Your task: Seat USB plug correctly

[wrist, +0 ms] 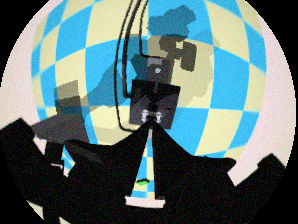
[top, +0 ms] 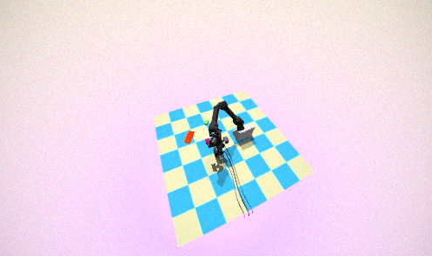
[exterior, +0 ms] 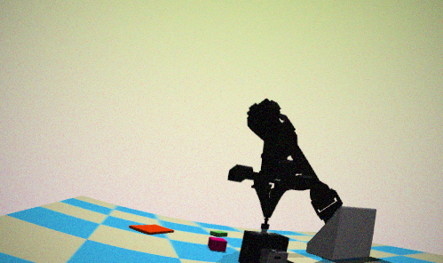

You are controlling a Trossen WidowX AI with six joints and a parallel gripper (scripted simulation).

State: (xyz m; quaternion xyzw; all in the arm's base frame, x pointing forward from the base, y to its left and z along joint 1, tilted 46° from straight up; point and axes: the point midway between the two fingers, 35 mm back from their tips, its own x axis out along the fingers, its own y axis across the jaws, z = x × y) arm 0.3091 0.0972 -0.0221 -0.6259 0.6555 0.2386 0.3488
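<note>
Right now my gripper tip is 2 cm above the USB plug. The rest, counted from my gripper tip: magenta block: 15 cm to the right, 10 cm below, 4 cm ahead; then green block: 39 cm to the right, 10 cm below, 4 cm behind; then orange slab: 29 cm to the right, 20 cm ahead, 11 cm below.
</note>
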